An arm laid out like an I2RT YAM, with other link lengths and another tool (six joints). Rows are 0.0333 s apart.
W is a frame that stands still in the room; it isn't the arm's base.
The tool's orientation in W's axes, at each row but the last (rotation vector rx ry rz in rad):
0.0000 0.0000 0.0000
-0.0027 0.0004 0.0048
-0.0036 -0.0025 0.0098
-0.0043 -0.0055 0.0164
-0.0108 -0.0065 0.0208
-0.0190 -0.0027 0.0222
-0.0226 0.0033 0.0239
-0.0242 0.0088 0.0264
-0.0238 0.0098 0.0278
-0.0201 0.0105 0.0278
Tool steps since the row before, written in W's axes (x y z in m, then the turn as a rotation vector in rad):
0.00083 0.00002 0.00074 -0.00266 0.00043 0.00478
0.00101 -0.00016 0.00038 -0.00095 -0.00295 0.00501
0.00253 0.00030 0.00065 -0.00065 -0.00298 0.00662
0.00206 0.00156 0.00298 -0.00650 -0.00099 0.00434
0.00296 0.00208 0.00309 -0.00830 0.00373 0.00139
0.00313 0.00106 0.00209 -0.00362 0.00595 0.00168
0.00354 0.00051 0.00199 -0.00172 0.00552 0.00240
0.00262 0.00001 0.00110 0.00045 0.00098 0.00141
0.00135 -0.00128 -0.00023 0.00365 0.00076 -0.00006
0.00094 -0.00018 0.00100 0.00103 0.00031 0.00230
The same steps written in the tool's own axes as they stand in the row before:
0.00083 0.00002 0.00074 -0.00266 0.00043 0.00478
0.00101 -0.00017 0.00038 -0.00097 -0.00296 0.00500
0.00253 0.00027 0.00064 -0.00066 -0.00300 0.00661
0.00210 0.00151 0.00298 -0.00649 -0.00090 0.00437
0.00302 0.00198 0.00309 -0.00821 0.00389 0.00148
0.00316 0.00095 0.00210 -0.00348 0.00600 0.00180
0.00354 0.00038 0.00201 -0.00160 0.00550 0.00252
0.00261 -0.00009 0.00112 0.00046 0.00093 0.00144
0.00132 -0.00131 -0.00025 0.00367 0.00066 -0.00001
0.00092 -0.00023 0.00101 0.00101 0.00024 0.00232

